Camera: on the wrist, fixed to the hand. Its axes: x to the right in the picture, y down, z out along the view.
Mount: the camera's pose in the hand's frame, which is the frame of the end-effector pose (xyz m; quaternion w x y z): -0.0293 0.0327 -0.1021 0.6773 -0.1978 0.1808 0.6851
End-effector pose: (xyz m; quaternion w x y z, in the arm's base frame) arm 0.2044 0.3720 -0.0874 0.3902 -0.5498 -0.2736 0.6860
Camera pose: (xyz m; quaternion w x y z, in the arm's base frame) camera 0.2982 0.3242 -0.1229 0.2650 0.7611 -0.1262 -0.5785
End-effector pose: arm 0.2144 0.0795 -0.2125 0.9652 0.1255 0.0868 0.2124
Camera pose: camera 0.1529 0.1165 -0.2974 0.5174 -0.0849 0.1053 0.8450
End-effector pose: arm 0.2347 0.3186 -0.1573 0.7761 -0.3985 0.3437 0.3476
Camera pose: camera 0.1666 0.2377 -0.1915 0.1465 -0.2508 0.5774 0.7631
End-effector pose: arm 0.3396 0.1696 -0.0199 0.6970 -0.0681 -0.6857 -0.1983
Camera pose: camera 0.4471 0.1673 -0.0480 0.7185 -0.6180 -0.2525 0.1953
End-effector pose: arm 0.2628 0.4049 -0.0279 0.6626 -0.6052 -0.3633 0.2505
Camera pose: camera 0.3285 0.3236 -0.0657 0.2231 -0.8352 0.2388 0.4423
